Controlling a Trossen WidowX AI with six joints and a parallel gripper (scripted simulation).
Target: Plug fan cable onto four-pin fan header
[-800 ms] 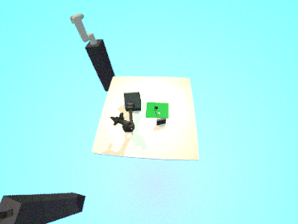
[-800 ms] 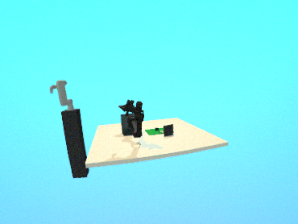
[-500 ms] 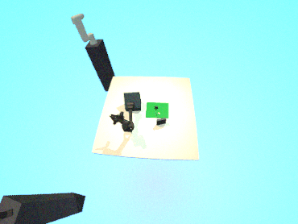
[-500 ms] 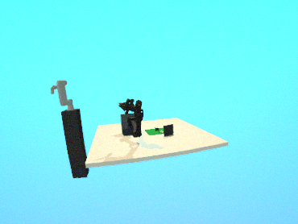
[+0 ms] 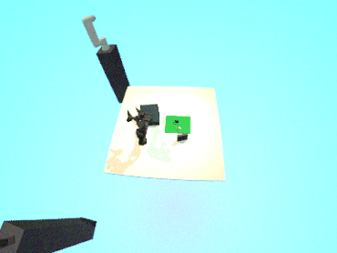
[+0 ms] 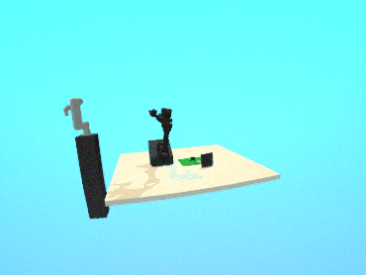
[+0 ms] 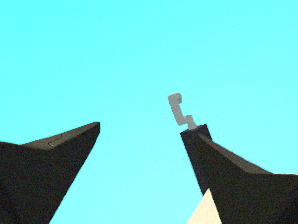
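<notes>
My gripper tip is now 490 mm above the fan cable plug, 390 mm short of it and 210 mm to the right of it. From my gripper tip the other things lie so: four-pin fan header: 510 mm below, 420 mm ahead, 130 mm to the left; then green board: 520 mm below, 400 mm ahead, 180 mm to the left; then dark fan: 460 mm ahead, 450 mm below.
</notes>
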